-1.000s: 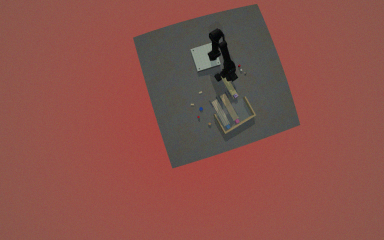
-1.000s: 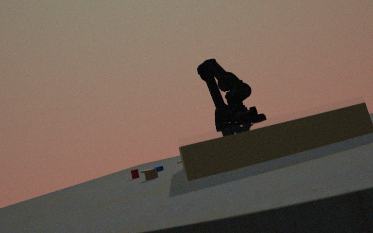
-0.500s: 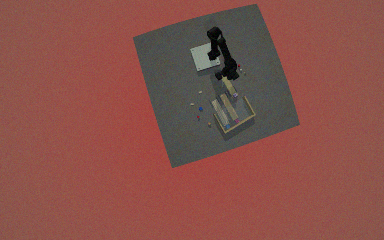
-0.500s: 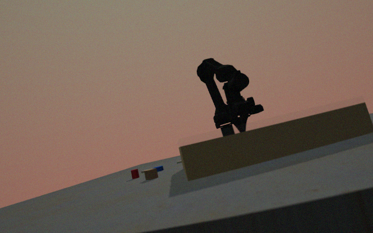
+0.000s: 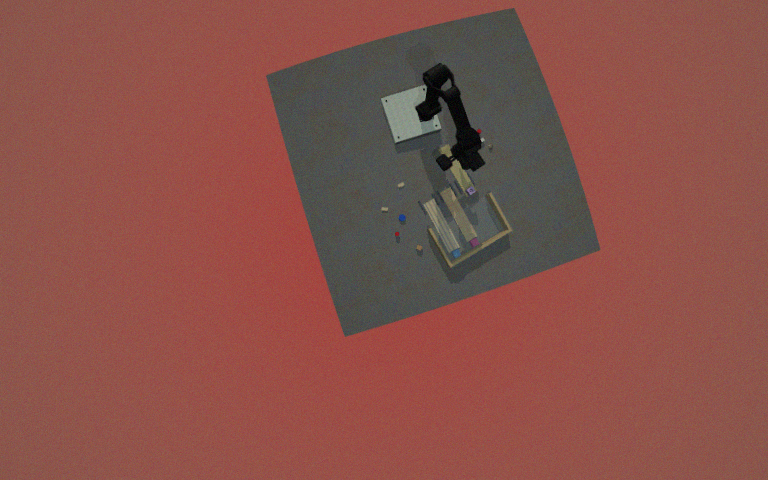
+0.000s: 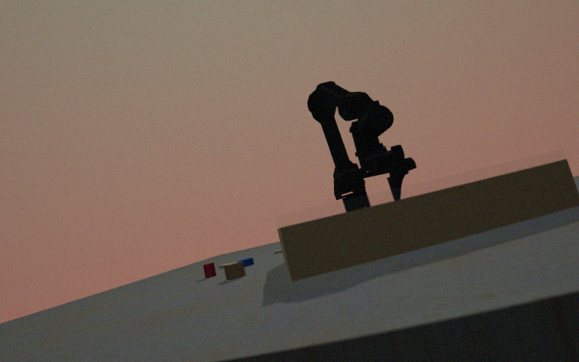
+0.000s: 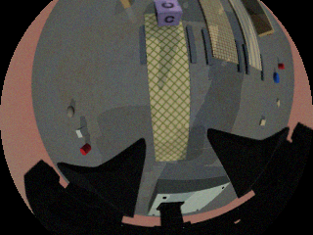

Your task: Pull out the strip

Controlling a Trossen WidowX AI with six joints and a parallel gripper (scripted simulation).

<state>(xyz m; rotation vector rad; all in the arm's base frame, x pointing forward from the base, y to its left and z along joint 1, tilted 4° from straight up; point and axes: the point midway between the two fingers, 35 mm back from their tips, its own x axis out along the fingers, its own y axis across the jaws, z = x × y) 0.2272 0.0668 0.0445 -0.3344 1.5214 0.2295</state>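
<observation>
Right now the tan checked strip is 5 cm ahead of my gripper tip, 2 cm to the left of it and 4 cm below it. Also, from my gripper tip: blue block: 20 cm ahead, 28 cm to the right, 4 cm below; then tan block: 34 cm ahead, 24 cm to the right, 3 cm below; then labelled cube: 16 cm ahead, 4 cm to the left, 2 cm below.
</observation>
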